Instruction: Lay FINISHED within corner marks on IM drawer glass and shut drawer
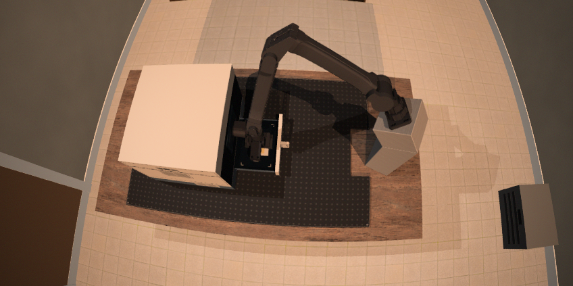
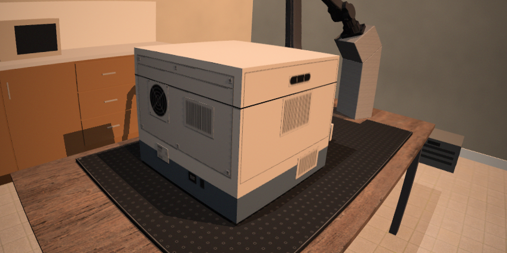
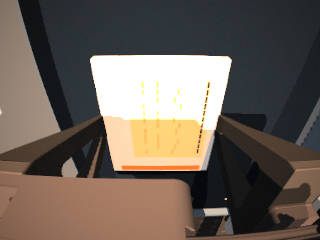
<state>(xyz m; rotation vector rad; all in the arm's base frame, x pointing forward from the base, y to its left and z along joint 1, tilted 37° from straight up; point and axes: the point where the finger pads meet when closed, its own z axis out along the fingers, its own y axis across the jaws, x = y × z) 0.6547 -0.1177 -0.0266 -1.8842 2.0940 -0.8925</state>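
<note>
Now: hand 10 mm to the left of the finished cassette and 10 mm above it.
</note>
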